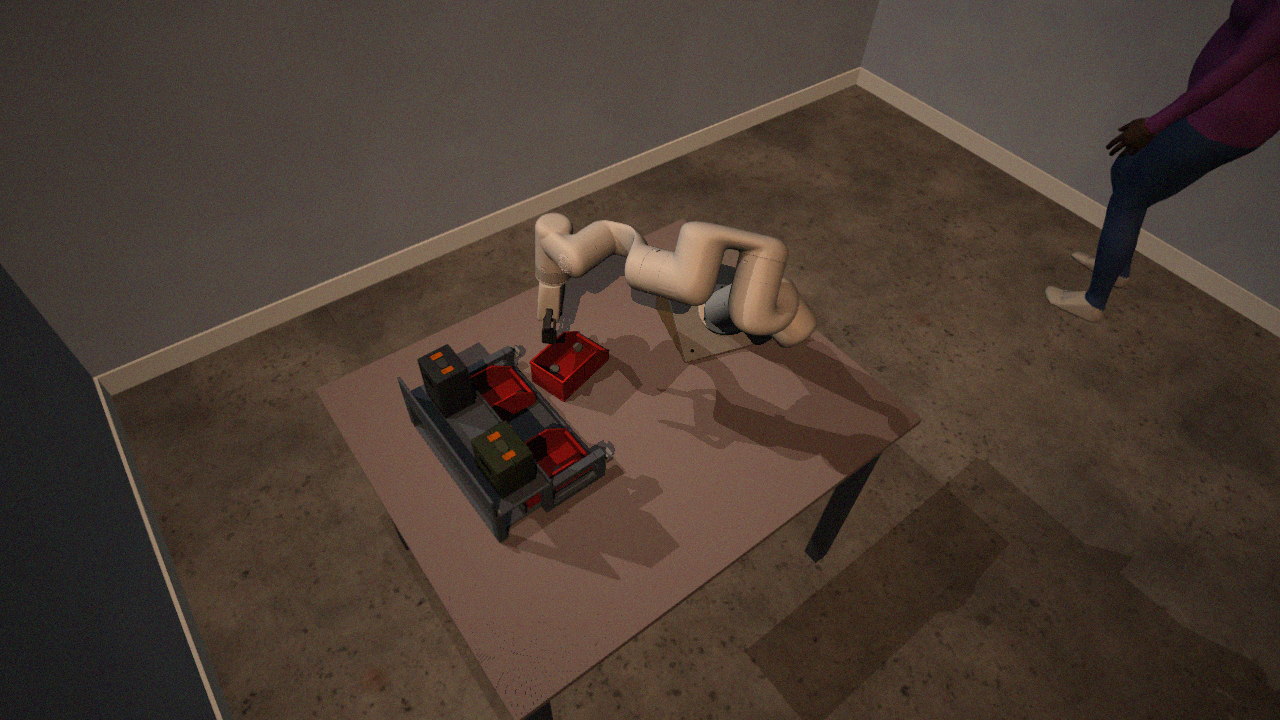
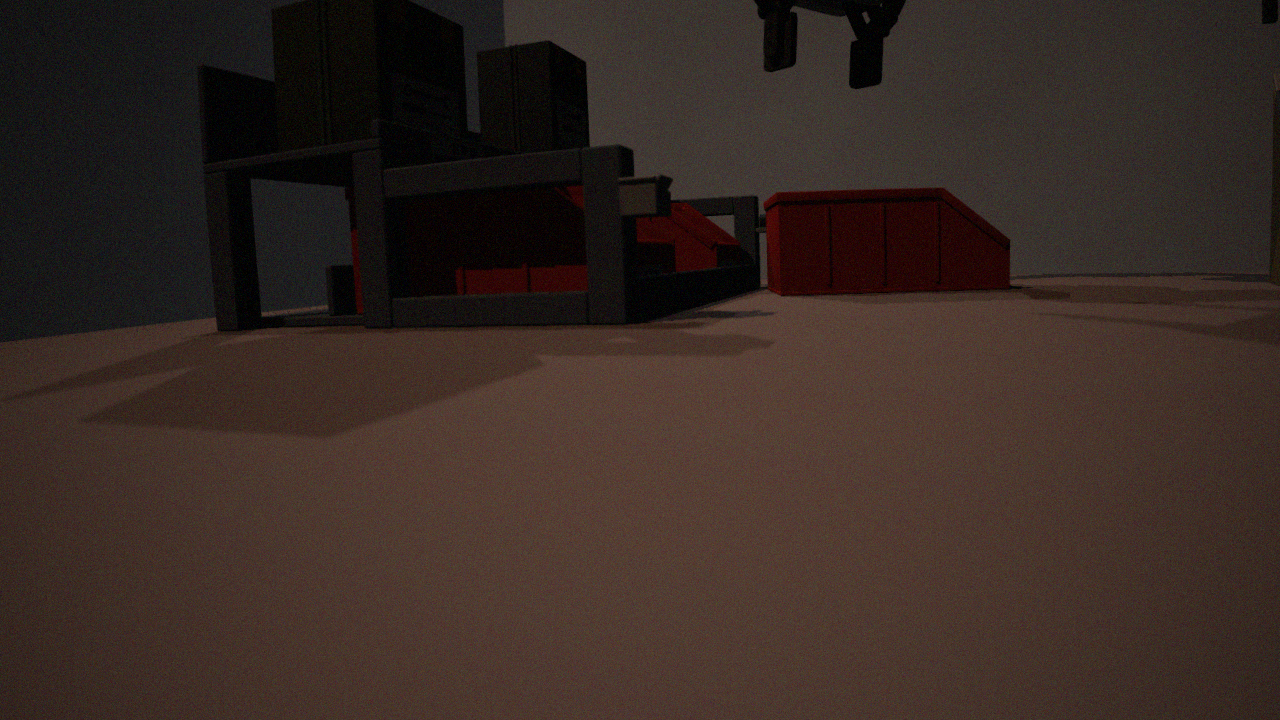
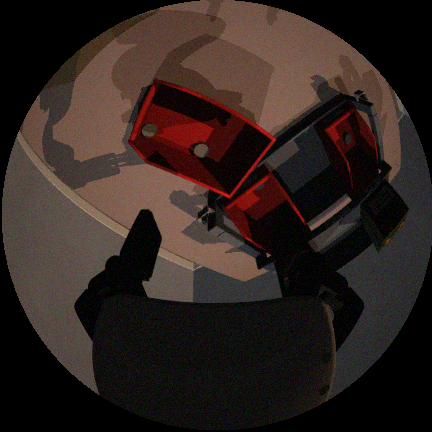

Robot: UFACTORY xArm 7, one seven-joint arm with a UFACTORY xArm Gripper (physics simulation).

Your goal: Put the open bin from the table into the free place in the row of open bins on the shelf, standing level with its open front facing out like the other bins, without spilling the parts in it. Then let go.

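Seen in the pictures: gripper, fingertip midpoint: (image 1: 552, 328) (image 2: 823, 78) (image 3: 213, 221); arm's base, link origin: (image 1: 721, 309).
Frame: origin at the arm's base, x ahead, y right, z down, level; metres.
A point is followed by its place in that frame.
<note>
The red open bin (image 1: 563, 382) {x 0.457, y -0.004, z -0.002 m} (image 2: 881, 246) {x 0.389, y 0.021, z 0.038 m} (image 3: 187, 132) {x 0.397, y 0.087, z 0.068 m} stands level on the table beside the shelf's front, its low sloped end away from the shelf. Two grey round parts lie in it. The dark grey shelf (image 1: 503, 519) {x 0.730, y -0.251, z -0.012 m} (image 2: 604, 250) {x 0.489, y -0.226, z 0.036 m} holds a red bin (image 1: 505, 389) {x 0.562, y 0.094, z 0.063 m} (image 3: 250, 202) {x 0.577, y 0.090, z 0.062 m} at the end near the table bin and another red bin (image 1: 559, 452) {x 0.539, y -0.127, z 0.063 m} (image 3: 370, 150) {x 0.586, y -0.204, z 0.009 m} at the far end, with a free place between them. My gripper (image 1: 552, 338) {x 0.438, y 0.076, z -0.099 m} (image 2: 822, 69) {x 0.438, y 0.076, z -0.099 m} (image 3: 213, 221) {x 0.438, y 0.076, z -0.099 m} is open and empty, above the table bin's shelf-side end, apart from it.
A dark box (image 1: 447, 380) {x 0.708, y 0.019, z -0.145 m} (image 2: 532, 94) {x 0.678, y 0.022, z -0.105 m} and an olive box (image 1: 503, 458) {x 0.690, y -0.195, z -0.126 m} (image 2: 366, 71) {x 0.644, y -0.213, z -0.075 m} (image 3: 385, 212) {x 0.642, y -0.151, z -0.089 m} with orange marks stand on the shelf's upper rear board. My arm (image 1: 666, 271) {x 0.347, y -0.201, z -0.453 m} reaches across the table (image 1: 716, 519) {x 0.335, y -0.441, z 0.072 m}. A person (image 1: 1154, 179) stands at the right.
</note>
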